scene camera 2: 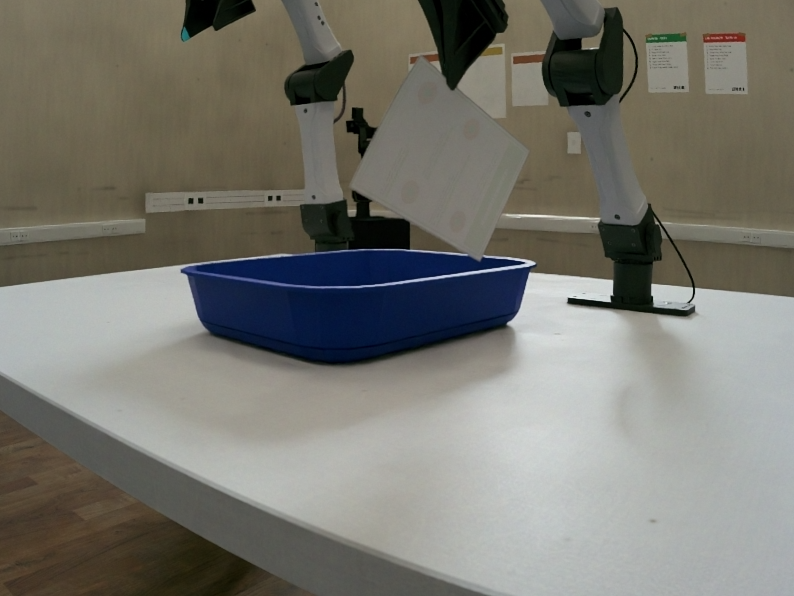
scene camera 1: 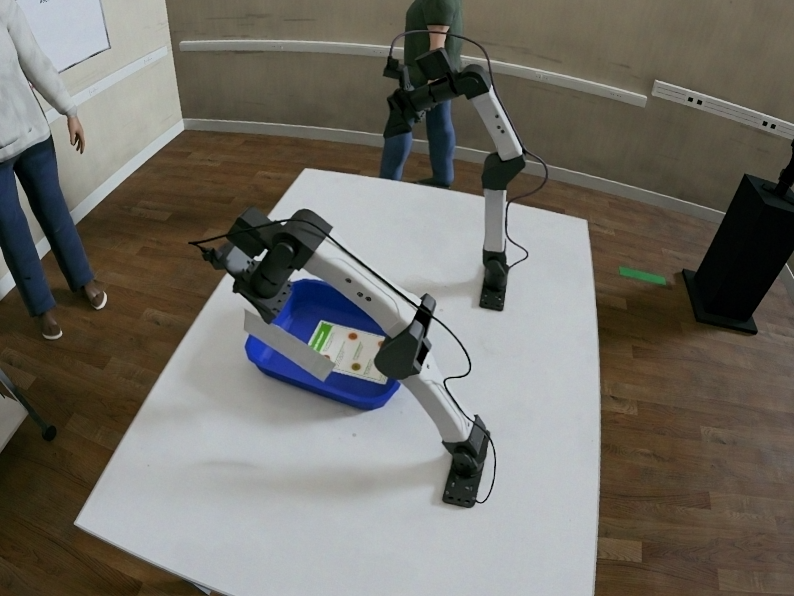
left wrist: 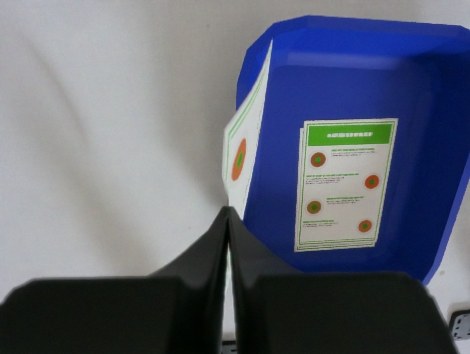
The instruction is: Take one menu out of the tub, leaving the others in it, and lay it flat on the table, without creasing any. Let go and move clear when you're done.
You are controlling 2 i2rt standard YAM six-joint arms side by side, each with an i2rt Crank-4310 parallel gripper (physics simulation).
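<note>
My left gripper is shut on the edge of one white menu. The menu hangs tilted, corner down, above one side of the blue tub; its lowest corner overlaps the tub's rim in scene camera 2. In the left wrist view it is nearly edge-on and looks slightly bent near the fingertips. The other menus lie flat, overlapping, inside the tub. My right gripper is high and away from the tub, apparently open and empty.
The tub stands on the white table, near its far-left edge in scene camera 1. The table also bears both arm bases. Two people stand beyond the table. A black pedestal stands at right.
</note>
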